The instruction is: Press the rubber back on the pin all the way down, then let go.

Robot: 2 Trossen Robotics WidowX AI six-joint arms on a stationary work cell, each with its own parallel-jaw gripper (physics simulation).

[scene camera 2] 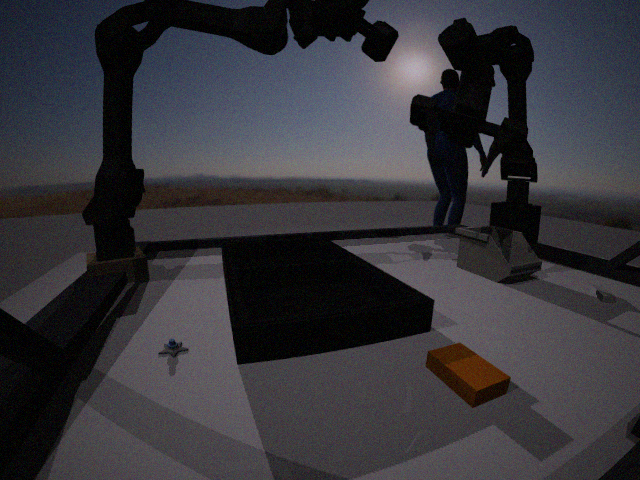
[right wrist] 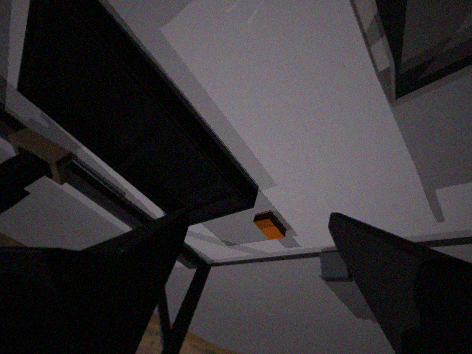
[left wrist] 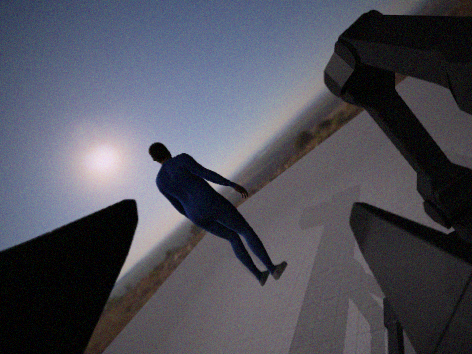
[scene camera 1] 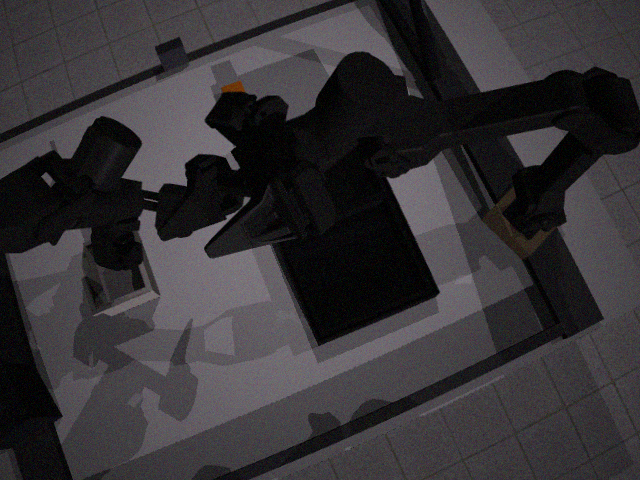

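Seen in the pictures: left gripper, between the fingertips: (scene camera 2: 379, 24) (left wrist: 246, 211) (scene camera 1: 181, 244); right gripper, between the fingertips: (scene camera 2: 456, 168) (right wrist: 258, 217); left arm's base, origin of its link: (scene camera 2: 114, 255) (right wrist: 37, 163) (scene camera 1: 527, 214); right arm's base, origin of its link: (scene camera 2: 516, 204).
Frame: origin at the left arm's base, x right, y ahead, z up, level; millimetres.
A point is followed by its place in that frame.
Observation:
The pin (scene camera 2: 178, 351) {y 29, x 311, z -38 mm} is a small grey star lying on the table at the lower left in scene camera 2, with a blue rubber back (scene camera 2: 172, 342) {y 25, x 307, z -29 mm} on top. How far down the back sits is too small to tell. In scene camera 1 the left arm hides the pin; a blue speck beside a finger in the right wrist view may be it. My left gripper (left wrist: 246, 211) {y 451, x 195, z 434 mm} is wide open and empty, raised high above the table and away from the pin. My right gripper (right wrist: 258, 217) {y 426, x 371, z 146 mm} is open and empty, also high, on the far side from the pin.
A large black tray (scene camera 1: 361, 325) {y 332, x 63, z -1 mm} (scene camera 2: 330, 338) {y 153, x 395, z -24 mm} lies mid-table, between the pin and the right arm. An orange block (scene camera 1: 233, 86) {y 194, x 535, z -22 mm} (scene camera 2: 467, 374) {y 191, x 520, z -22 mm} (right wrist: 270, 227) {y 216, x 509, z -22 mm} lies near its corner. A pale box (scene camera 1: 139, 302) {y 570, x 341, z -24 mm} (scene camera 2: 480, 258) {y 517, x 385, z -7 mm} stands near the right arm's base. The two arms overlap in scene camera 1.

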